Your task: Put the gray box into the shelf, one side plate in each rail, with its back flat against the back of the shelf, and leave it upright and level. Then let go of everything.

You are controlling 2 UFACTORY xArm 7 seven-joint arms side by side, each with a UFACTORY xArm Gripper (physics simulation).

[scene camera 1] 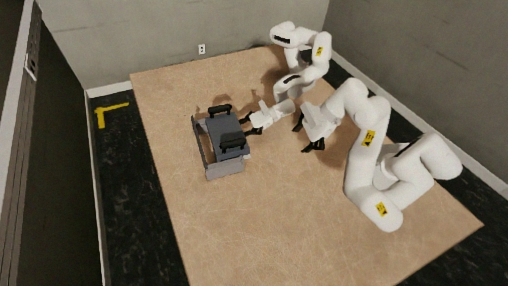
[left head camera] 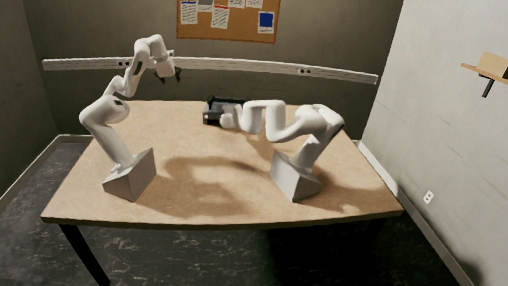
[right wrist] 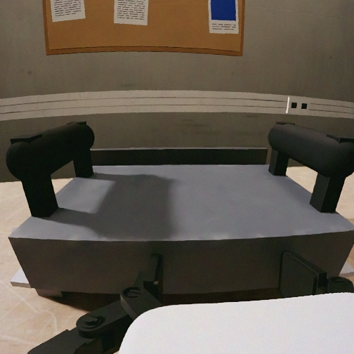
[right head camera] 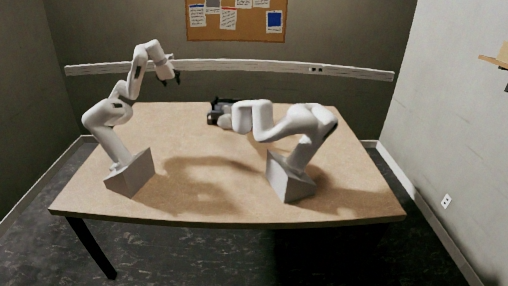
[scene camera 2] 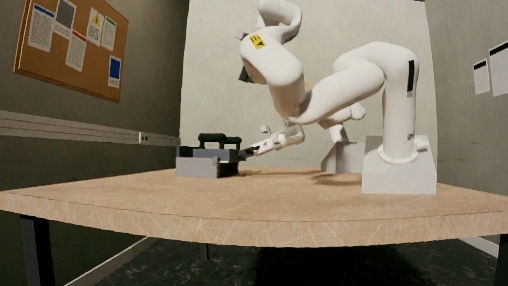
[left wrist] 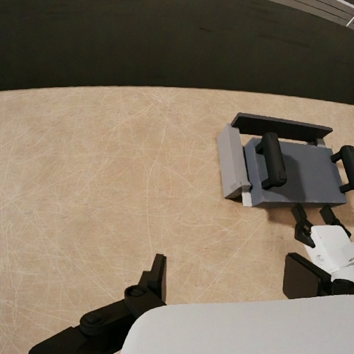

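Note:
The gray box has two black handles on top and sits upright between the shelf's sides. It looks about level. The shelf stands on the table; a gap shows between the box and its back panel. A pale side plate protrudes at the front of the near rail; how both plates sit inside is hidden. My right gripper is open, fingertips at the box's front face; contact is unclear. My left gripper is open and empty, high above the table, away from the box.
The shelf stands near the far edge of the wooden table. In scene camera 1, my right forearm reaches low over the table toward the box's front, with my left wrist close beside it. A wall with a pinboard is behind the table.

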